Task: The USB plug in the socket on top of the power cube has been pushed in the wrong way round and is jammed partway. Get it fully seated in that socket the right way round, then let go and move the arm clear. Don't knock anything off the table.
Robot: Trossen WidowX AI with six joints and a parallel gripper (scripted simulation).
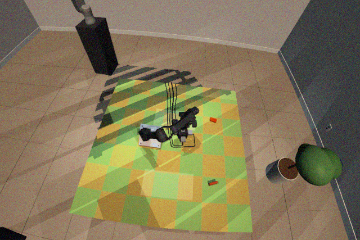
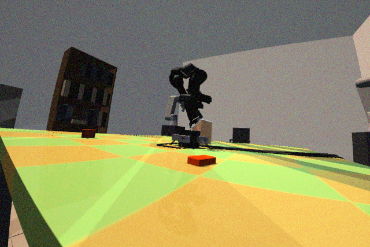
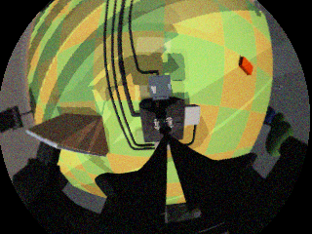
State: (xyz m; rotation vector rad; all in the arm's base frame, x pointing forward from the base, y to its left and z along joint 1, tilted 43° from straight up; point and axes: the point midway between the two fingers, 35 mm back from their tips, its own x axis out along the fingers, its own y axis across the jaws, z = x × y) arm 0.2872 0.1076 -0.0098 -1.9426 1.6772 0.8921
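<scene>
Now: gripper tip 2 cm above the USB plug.
</scene>
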